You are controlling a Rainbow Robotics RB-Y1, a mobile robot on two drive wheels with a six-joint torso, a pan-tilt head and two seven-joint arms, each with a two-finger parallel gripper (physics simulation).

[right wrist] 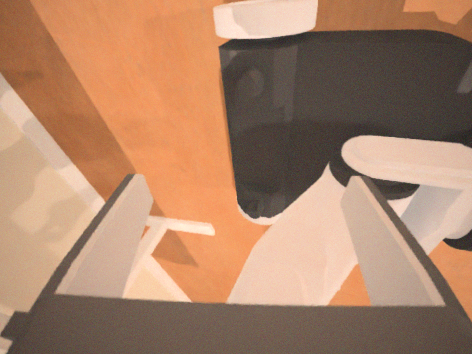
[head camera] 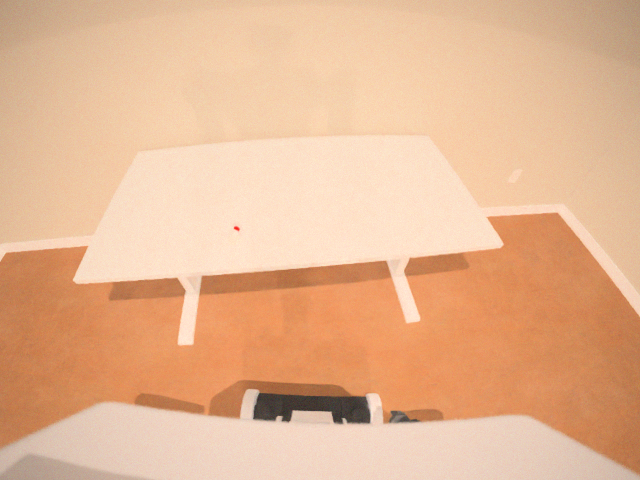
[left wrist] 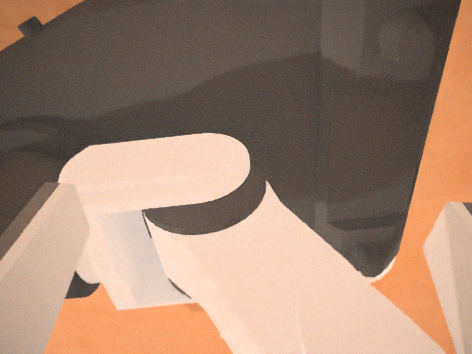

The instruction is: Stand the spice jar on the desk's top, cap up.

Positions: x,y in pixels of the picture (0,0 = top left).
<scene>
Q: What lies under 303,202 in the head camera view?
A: A white desk.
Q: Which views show the left gripper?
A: The left wrist view only.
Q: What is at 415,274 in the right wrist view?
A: The right gripper.
</scene>
